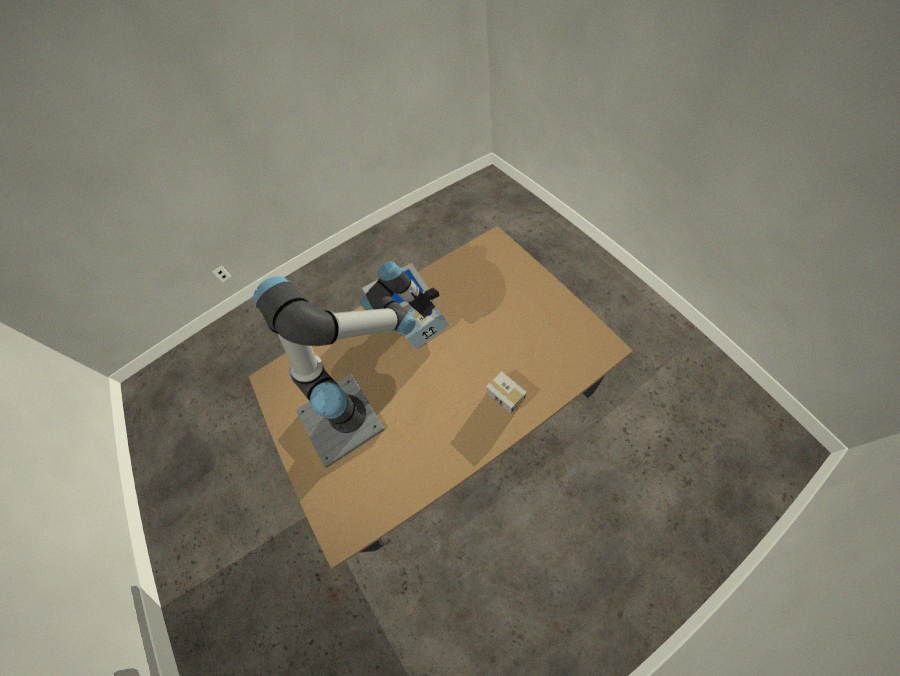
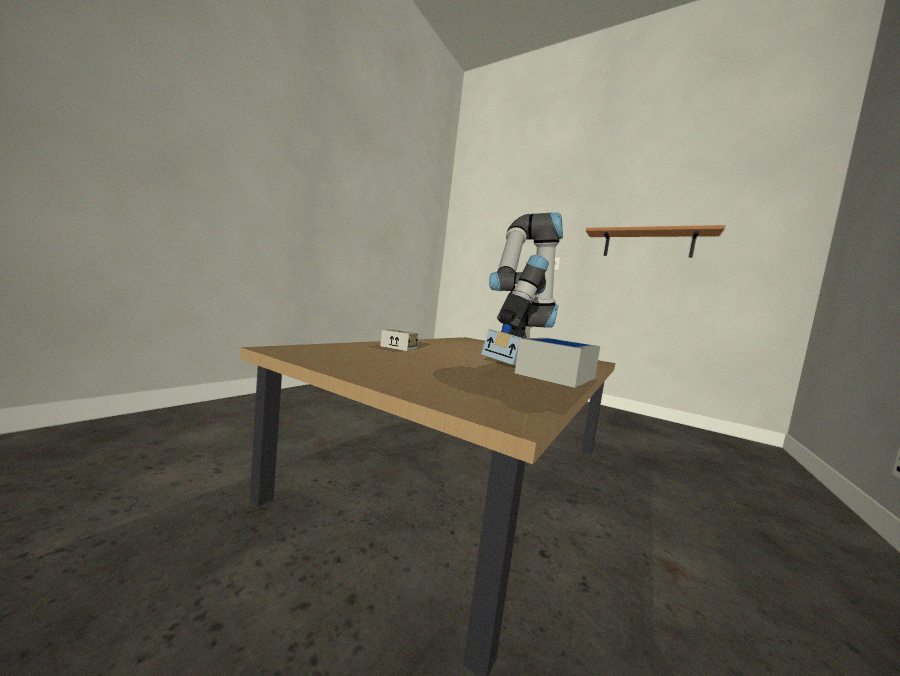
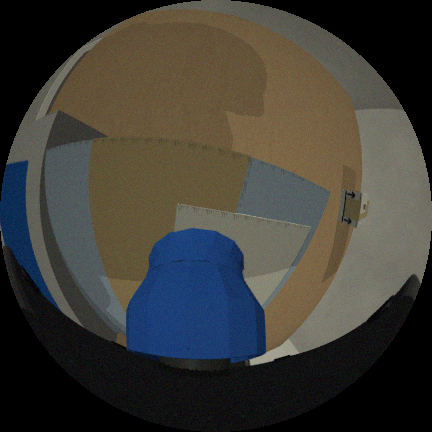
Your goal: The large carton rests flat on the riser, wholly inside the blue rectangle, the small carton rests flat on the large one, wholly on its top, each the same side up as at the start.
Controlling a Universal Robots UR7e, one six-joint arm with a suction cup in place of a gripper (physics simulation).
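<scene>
The large carton (image 1: 429, 329) (image 2: 500, 348) (image 3: 160, 193) is blue-grey with a brown tape band and black arrows. It hangs tilted at the table-side end of the grey riser (image 2: 556, 365). My suction cup (image 3: 197, 241) (image 2: 504, 331) (image 1: 423, 311) sits on the carton's top, on a pale label (image 3: 266, 241), and holds it. The blue rectangle (image 2: 556, 340) (image 3: 15, 209) on the riser's top lies just beside the carton. The small carton (image 1: 507, 390) (image 2: 399, 340) (image 3: 351, 208) rests flat on the table, far from the riser.
The wooden table (image 1: 545, 319) (image 2: 435, 407) carries the arm's base plate (image 1: 342, 429) at one end. A wall shelf (image 2: 654, 231) hangs behind the arm.
</scene>
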